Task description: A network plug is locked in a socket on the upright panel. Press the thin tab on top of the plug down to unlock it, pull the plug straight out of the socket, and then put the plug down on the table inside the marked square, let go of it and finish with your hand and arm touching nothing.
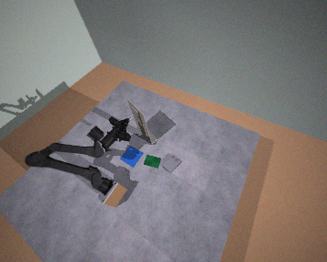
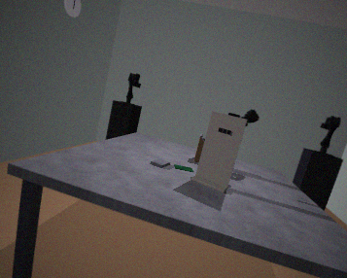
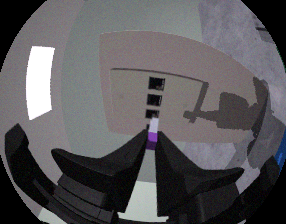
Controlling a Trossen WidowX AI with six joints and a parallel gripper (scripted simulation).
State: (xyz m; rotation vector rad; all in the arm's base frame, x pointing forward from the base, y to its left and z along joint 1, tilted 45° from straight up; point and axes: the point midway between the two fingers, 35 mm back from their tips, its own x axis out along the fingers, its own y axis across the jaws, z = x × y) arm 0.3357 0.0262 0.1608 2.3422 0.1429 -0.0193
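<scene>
The blue square lies 27 cm below my gripper tip, 12 cm behind it and 5 cm to the right of it. From my gripper tip the other things lie so: beige panel: 11 cm below, 6 cm ahead, 2 cm to the right; plug: right at my gripper tip; green tile: 27 cm below, 19 cm to the right, 7 cm behind.
</scene>
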